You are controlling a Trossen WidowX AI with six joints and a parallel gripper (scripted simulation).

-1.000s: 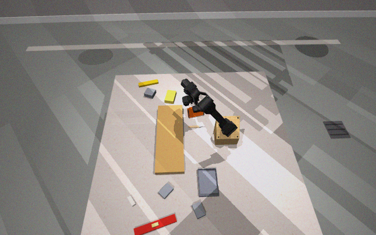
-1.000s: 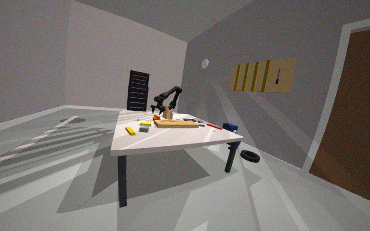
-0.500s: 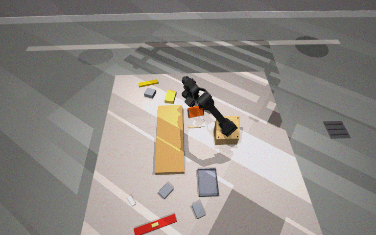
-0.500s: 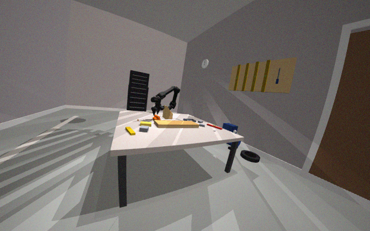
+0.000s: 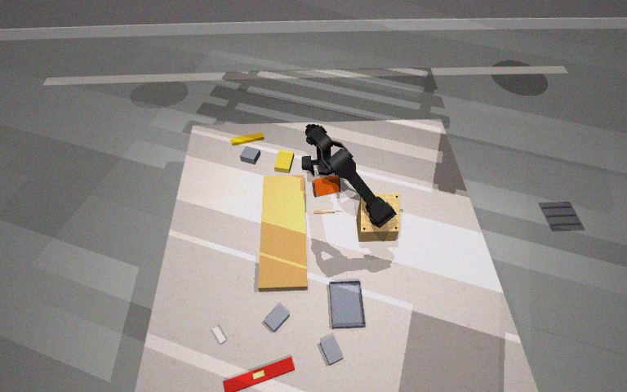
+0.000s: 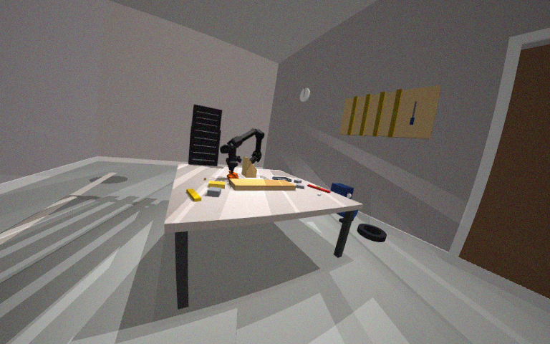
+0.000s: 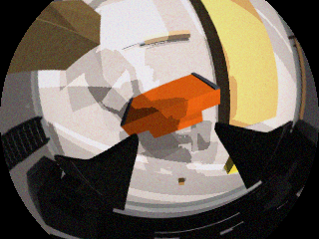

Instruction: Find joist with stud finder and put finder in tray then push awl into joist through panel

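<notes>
Now: the stud finder 10 mm ahead of my gripper tip, 10 mm to the left of it and 50 mm below it. From my gripper tip the other things lie so: green square (30 mm ahead, 60 mm below); then grey block (340 mm ahead, 180 mm to the right, 60 mm below); then awl (20 mm behind, 140 mm to the left, 70 mm below).
</notes>
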